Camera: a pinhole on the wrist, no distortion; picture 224 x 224 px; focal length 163.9 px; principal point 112.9 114.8 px. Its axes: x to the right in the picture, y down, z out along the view. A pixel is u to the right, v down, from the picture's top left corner.
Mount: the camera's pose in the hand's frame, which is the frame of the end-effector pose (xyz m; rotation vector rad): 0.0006 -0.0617 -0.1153 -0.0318 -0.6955 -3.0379
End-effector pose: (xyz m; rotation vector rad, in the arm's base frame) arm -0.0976 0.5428 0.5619 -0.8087 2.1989 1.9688
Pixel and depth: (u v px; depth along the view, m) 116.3 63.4 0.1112
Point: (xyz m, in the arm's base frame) -0.0959 0.5152 0.5838
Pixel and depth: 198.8 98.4 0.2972
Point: -0.0472 0.7308 0.6802
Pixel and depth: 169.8 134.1 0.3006
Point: -0.0772 0.7399 0.6033
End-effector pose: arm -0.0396 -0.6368 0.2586 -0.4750 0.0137 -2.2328
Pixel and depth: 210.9 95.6 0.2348
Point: 0.1162 -0.5628 0.2840
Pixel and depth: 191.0 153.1 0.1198
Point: -0.0326 -0.5724 0.2524
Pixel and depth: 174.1 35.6 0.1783
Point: 0.0700 -0.6467 0.2301
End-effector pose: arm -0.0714 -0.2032 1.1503 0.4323 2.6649 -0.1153
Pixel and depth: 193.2 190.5 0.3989
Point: 0.2012 -0.3586 0.9340
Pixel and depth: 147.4 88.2 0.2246
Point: 0.0177 -0.1621 1.1036
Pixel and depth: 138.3 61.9 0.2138
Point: 0.0046 -0.1312 1.1195
